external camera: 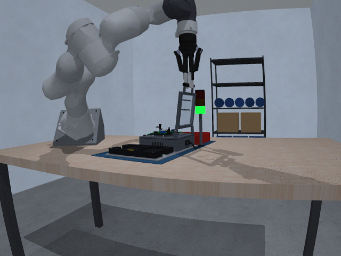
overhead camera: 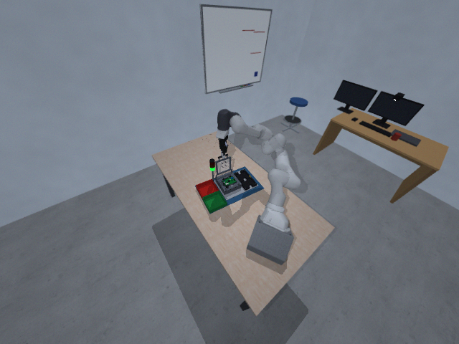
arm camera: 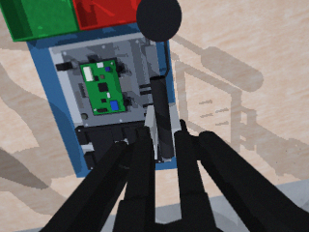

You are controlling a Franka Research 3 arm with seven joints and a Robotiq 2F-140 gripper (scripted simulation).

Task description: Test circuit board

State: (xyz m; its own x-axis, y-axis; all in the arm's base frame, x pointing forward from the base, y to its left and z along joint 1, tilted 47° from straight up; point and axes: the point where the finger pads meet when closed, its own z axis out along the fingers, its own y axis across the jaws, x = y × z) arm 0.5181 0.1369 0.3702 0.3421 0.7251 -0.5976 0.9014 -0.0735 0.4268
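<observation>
The green circuit board is 120 mm behind my hand, 50 mm to the left of it and 220 mm below it. From my hand the other things lie so: tester plate 110 mm behind, 50 mm to the left, 220 mm below; then tester lid 10 mm behind, 110 mm below; then black latch hook 160 mm behind, 120 mm to the left, 200 mm below.
</observation>
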